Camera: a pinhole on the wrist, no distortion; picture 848 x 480 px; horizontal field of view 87.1 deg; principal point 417.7 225.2 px. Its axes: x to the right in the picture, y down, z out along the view. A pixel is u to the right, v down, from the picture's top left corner.
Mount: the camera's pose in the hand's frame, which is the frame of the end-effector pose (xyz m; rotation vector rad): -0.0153 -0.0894 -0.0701 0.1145 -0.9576 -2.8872
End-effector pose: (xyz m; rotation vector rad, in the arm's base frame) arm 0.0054 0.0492 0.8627 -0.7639 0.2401 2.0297
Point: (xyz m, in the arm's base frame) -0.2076 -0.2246 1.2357
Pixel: 643.7 122.9
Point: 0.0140 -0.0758 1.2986
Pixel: 786.7 357.8
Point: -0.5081 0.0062 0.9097
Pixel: 232.4 36.2
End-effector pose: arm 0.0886 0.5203 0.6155 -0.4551 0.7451 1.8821
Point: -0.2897 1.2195 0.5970
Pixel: outside the picture
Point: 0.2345 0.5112 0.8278
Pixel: 774.5 448.3
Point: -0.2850 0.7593 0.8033
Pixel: 176.5 139.4
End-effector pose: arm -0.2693 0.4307 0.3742 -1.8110 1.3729 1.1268
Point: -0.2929 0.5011 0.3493
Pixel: 366.8 266.9
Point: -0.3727 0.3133 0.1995
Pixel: outside the picture
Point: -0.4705 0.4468 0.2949
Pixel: 274.2 58.8
